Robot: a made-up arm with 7 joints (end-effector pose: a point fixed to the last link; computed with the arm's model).
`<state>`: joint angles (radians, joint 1 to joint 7).
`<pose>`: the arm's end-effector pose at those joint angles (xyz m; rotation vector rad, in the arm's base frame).
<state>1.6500 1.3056 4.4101 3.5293 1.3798 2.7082 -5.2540</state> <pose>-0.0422 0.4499 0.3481 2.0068 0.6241 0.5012</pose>
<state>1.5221 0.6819 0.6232 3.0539 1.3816 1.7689 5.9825</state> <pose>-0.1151 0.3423 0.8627 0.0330 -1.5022 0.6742</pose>
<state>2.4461 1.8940 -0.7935 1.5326 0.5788 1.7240 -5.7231</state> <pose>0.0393 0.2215 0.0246 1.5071 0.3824 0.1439</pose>
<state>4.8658 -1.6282 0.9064 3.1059 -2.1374 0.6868 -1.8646</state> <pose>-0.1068 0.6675 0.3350 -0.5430 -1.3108 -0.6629</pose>
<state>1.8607 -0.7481 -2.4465 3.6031 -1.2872 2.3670 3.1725</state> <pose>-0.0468 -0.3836 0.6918 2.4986 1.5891 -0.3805</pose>
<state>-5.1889 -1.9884 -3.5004 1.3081 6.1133 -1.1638 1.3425</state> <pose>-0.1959 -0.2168 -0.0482 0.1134 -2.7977 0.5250</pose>
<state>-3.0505 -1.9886 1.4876 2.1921 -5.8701 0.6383 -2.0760</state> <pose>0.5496 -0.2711 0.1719 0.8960 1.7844 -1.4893</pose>
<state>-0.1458 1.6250 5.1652 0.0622 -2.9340 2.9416 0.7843</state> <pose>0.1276 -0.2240 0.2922 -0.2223 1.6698 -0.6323</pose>
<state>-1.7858 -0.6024 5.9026 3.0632 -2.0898 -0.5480 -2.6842</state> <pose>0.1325 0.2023 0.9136 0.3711 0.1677 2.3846</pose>
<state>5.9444 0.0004 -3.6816 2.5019 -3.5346 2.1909 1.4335</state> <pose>-0.0620 -0.0170 0.9702 -0.2859 2.0150 -1.9449</pose>
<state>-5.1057 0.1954 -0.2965 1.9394 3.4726 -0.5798 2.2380</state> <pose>0.1968 0.3376 0.6133 -1.6186 -1.7885 -1.5994</pose>
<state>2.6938 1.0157 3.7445 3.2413 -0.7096 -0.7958 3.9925</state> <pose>-0.4885 0.2284 0.4917 -1.0754 -1.5558 0.1597</pose>
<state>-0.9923 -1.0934 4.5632 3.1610 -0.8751 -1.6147 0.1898</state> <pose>-0.1134 0.3150 0.6564 -0.1670 0.7457 -0.6629</pose>
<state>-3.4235 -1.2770 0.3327 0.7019 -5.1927 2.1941 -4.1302</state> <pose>-0.0029 -0.1944 0.5207 1.9441 1.4907 -0.1526</pose>
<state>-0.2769 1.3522 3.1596 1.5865 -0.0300 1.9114 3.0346</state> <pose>0.1194 -0.0355 0.7322 -2.5486 0.2326 1.4084</pose>
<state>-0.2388 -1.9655 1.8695 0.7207 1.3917 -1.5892 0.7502</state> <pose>-0.1801 0.2619 0.3364 0.0275 -0.7865 -1.8891</pose>
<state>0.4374 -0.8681 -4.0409 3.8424 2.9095 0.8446 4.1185</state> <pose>-0.1795 -0.3224 0.8407 1.1334 0.3969 0.7202</pose>
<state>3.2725 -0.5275 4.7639 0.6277 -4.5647 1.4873 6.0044</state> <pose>-0.1189 0.2749 0.4831 -1.1657 -0.5097 2.0577</pose>
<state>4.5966 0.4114 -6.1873 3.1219 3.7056 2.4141 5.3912</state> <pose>-0.1022 -0.0692 0.8813 -0.0307 -2.3987 -1.3603</pose>
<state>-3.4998 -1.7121 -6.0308 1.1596 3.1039 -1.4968 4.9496</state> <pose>0.1556 -0.0922 0.4915 -1.5358 -0.9607 0.7708</pose>
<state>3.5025 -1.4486 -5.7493 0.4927 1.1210 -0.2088 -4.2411</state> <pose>0.0251 -0.0498 0.6780 1.4428 0.7688 -2.6802</pose>
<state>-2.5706 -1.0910 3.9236 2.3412 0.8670 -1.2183 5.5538</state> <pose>0.4567 0.2586 0.5008 -1.8278 0.7984 -1.8589</pose>
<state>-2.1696 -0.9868 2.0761 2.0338 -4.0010 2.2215 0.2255</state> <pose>0.3935 0.3937 0.5069 -1.6358 -0.2782 0.8564</pose>
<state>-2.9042 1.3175 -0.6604 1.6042 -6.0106 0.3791 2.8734</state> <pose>-0.5123 0.1489 0.1598 -2.6045 -0.0693 -0.0093</pose>
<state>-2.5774 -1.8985 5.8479 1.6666 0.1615 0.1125 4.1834</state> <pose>0.3638 0.4386 0.5562 -0.4525 -0.3167 -1.2711</pose>
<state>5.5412 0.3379 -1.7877 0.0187 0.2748 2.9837 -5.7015</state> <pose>0.0656 -0.0507 0.5094 0.3437 0.3071 0.9294</pose>
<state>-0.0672 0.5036 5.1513 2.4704 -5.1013 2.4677 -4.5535</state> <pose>0.3770 -0.1167 0.6651 -1.3788 2.4178 0.6640</pose>
